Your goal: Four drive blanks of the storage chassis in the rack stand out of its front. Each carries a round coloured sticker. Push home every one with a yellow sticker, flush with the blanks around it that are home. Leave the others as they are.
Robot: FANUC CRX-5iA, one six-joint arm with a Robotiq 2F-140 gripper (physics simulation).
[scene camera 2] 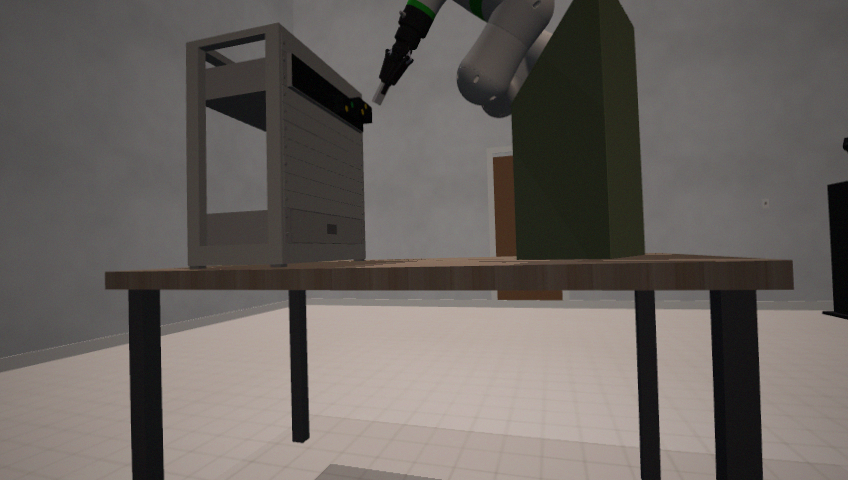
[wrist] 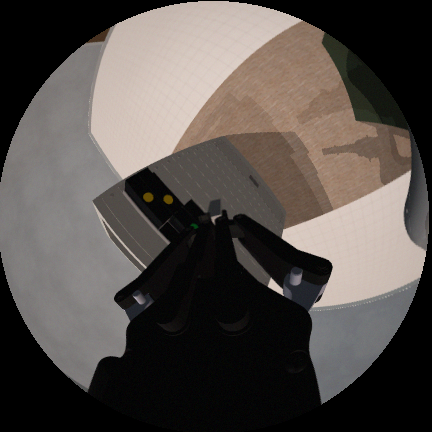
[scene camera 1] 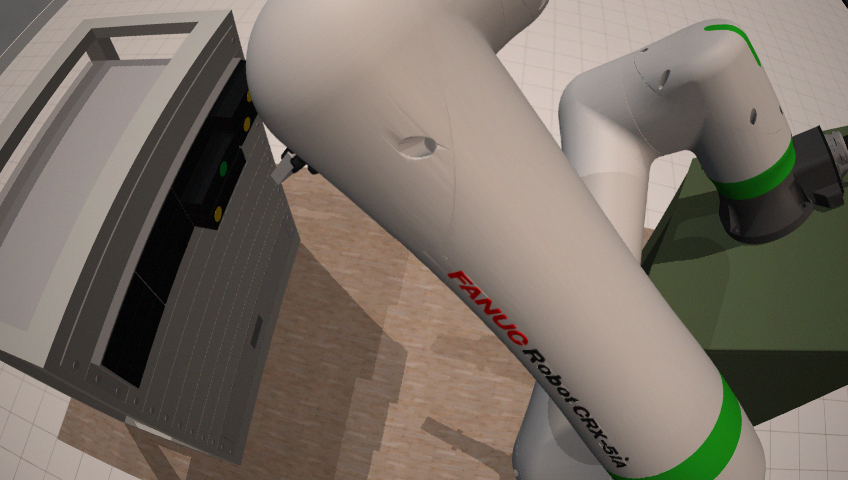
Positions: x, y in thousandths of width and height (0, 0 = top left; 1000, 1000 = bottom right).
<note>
I see my gripper (scene camera 2: 444, 216) and a grey rack (scene camera 1: 181, 520).
The grey rack is seen too in scene camera 2 (scene camera 2: 370, 247) and in the wrist view (wrist: 328, 497). My gripper also shows in the wrist view (wrist: 503, 480).
</note>
